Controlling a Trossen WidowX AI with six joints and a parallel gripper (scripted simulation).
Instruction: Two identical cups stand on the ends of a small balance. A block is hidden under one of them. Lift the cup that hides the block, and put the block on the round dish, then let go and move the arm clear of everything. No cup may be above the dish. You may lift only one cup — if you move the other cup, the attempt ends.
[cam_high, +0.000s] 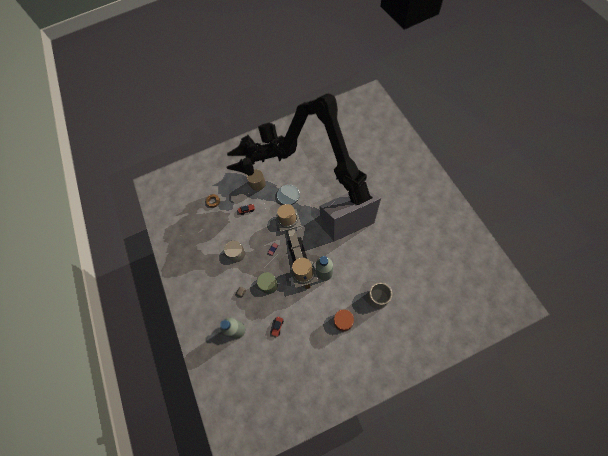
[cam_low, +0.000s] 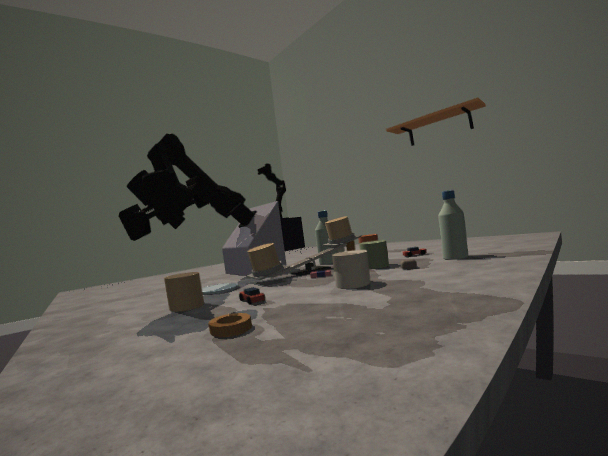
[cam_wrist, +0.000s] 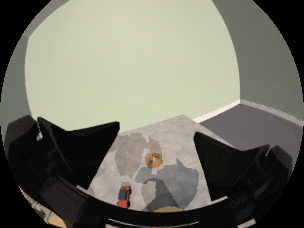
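Right now my gripper tip is 27 cm to the right of the grey block, 16 cm above it and 11 cm past it. Round my gripper tip: green cylinder (48 cm to the left, 16 cm below, 10 cm ahead); then cream cylinder (28 cm to the left, 16 cm below, 14 cm ahead); then round pale-blue dish (20 cm below, 17 cm behind, 15 cm to the left).
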